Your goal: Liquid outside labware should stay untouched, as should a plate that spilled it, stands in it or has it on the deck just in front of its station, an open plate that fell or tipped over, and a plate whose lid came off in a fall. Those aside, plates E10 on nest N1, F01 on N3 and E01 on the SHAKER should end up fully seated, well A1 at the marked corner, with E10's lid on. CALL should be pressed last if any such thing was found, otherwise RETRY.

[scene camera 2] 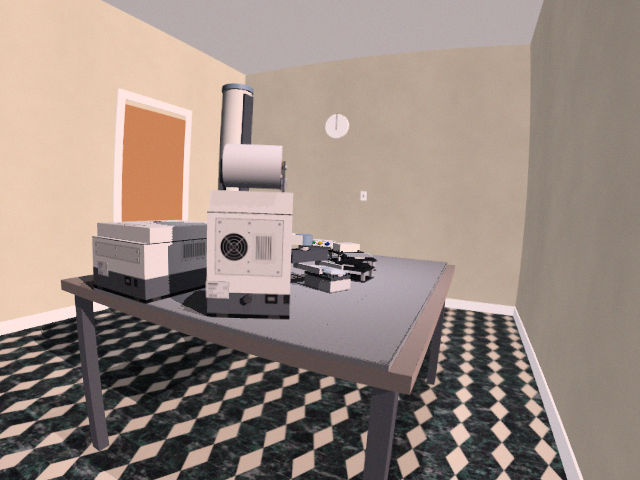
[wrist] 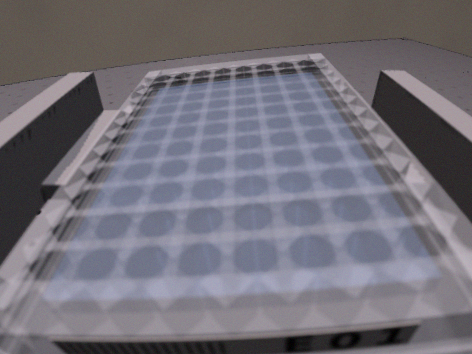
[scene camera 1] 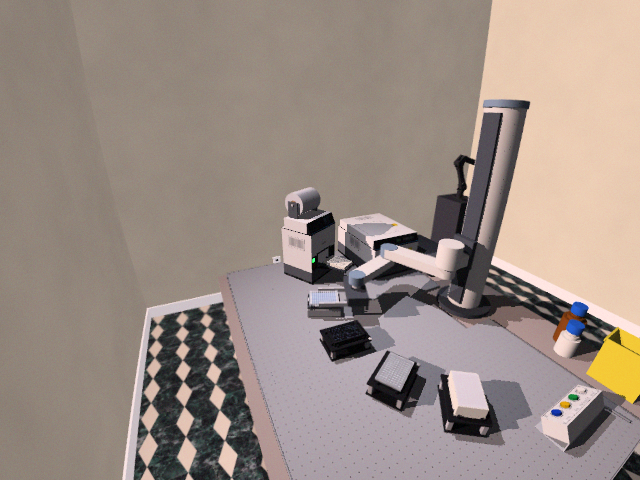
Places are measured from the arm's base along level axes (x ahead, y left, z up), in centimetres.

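Pixels of known places: gripper, fingertip midpoint: (scene camera 2: 331,269) (wrist: 236,95) (scene camera 1: 318,297); arm's base, link origin: (scene camera 1: 462,302).
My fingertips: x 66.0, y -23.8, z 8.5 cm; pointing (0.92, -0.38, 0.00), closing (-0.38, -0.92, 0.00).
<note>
For each thing: its top centre in the pictures, then the offset to it from my fingertips. "spot": a spot on its surface instead.
- Plate E01, top centre: (wrist: 233,105) (scene camera 2: 327,266) (scene camera 1: 323,296) dx -2.1, dy +1.0, dz +0.6 cm
- black plate, top centre: (scene camera 1: 345,331) (scene camera 2: 352,262) dx -0.5, dy +23.5, dz -0.7 cm
- grey plate, top centre: (scene camera 1: 395,369) (scene camera 2: 357,254) dx -5.8, dy +46.7, dz -0.1 cm
- tall white labware piece, top centre: (scene camera 1: 468,388) (scene camera 2: 346,243) dx -18.7, dy +64.1, dz +2.6 cm
- button box, top centre: (scene camera 1: 579,402) (scene camera 2: 318,239) dx -45.0, dy +83.6, dz +1.2 cm
- tall instrument, top centre: (scene camera 2: 255,147) (scene camera 1: 308,191) dx -10.1, dy -34.6, dz +38.4 cm
- light plate, top centre: (scene camera 1: 338,261) dx -19.4, dy -18.8, dz +4.5 cm
- wide instrument, top centre: (scene camera 2: 165,222) (scene camera 1: 376,225) dx -51.0, dy -31.2, dz +14.9 cm
- yellow bin, surface spot: (scene camera 1: 617,364) spot: dx -72.5, dy +83.5, dz +1.7 cm
Plate E01 (scene camera 1: 321,298) (scene camera 2: 330,270) (wrist: 250,185), clear with a blue inner area and its label toward the wrist camera, is at a low light-coloured station (scene camera 1: 321,312) (scene camera 2: 326,283). My gripper (scene camera 1: 331,296) (wrist: 236,95) is shut on it, fingers along both long sides. I cannot tell whether the plate is lifted. A black plate (scene camera 1: 345,332), a grey plate (scene camera 1: 396,370) and a tall white labware piece (scene camera 1: 467,393) are on black nests. Their labels, A1 corners and nest numbers are unreadable. I cannot make out liquid. The button box (scene camera 1: 567,424) has blue, yellow, green and white buttons.
A tall instrument (scene camera 1: 298,248) (scene camera 2: 249,253) stands behind the station, with a light plate (scene camera 1: 339,262) at its front. A wide instrument (scene camera 1: 377,232) (scene camera 2: 134,258) stands beside it. Bottles (scene camera 1: 567,342) and a yellow bin (scene camera 1: 617,364) stand at the right. The arm's column (scene camera 1: 498,206) (scene camera 2: 236,116) stands behind.
</note>
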